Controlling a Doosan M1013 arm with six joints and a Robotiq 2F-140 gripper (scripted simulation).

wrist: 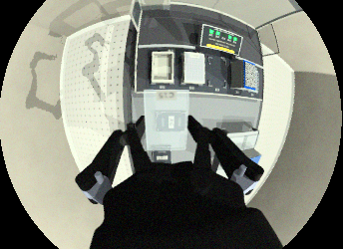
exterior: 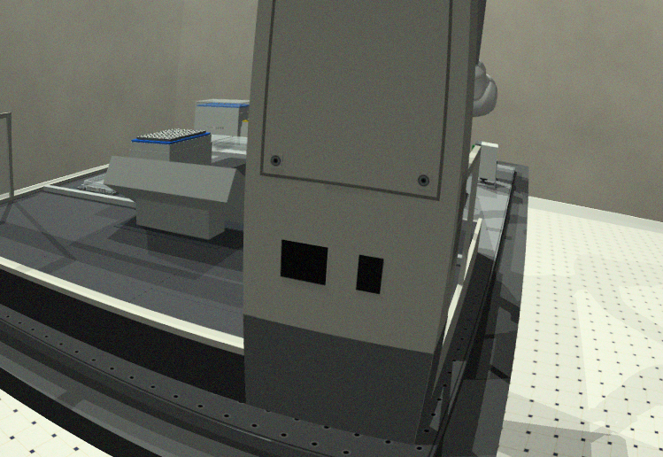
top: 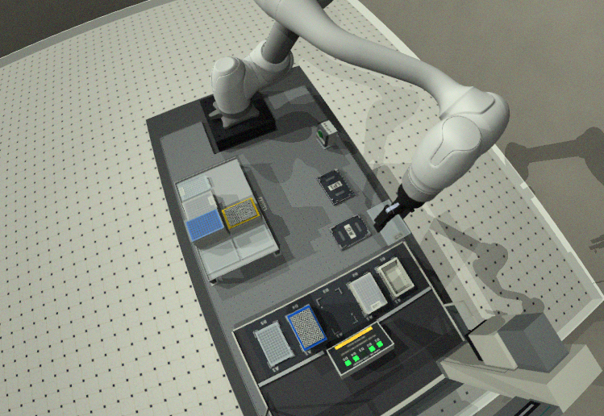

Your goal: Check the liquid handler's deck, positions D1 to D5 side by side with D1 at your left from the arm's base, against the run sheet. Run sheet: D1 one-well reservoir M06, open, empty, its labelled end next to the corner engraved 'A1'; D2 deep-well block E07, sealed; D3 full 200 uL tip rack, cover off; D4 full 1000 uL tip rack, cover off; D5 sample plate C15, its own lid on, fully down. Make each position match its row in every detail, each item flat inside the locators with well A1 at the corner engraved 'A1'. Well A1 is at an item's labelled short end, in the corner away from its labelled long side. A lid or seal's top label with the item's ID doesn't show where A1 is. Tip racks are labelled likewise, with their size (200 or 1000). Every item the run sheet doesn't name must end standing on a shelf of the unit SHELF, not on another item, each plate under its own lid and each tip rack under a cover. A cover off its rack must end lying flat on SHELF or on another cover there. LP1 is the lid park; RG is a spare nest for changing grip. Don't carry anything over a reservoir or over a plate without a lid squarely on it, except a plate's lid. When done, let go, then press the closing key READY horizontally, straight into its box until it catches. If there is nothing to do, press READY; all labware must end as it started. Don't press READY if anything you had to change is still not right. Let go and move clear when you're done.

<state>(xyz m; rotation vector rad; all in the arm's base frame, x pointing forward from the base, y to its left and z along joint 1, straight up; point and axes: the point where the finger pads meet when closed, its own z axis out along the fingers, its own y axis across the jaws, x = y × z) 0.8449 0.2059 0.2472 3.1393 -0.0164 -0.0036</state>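
The white well plate lies 15 cm ahead of my hand, 49 cm to the right of it and 26 cm below it. Round my hand: one-well reservoir 16 cm ahead, 1 cm to the left, 25 cm below; then flat lid 2 cm below; then sealed deep-well block 16 cm ahead, 12 cm to the right, 24 cm below.
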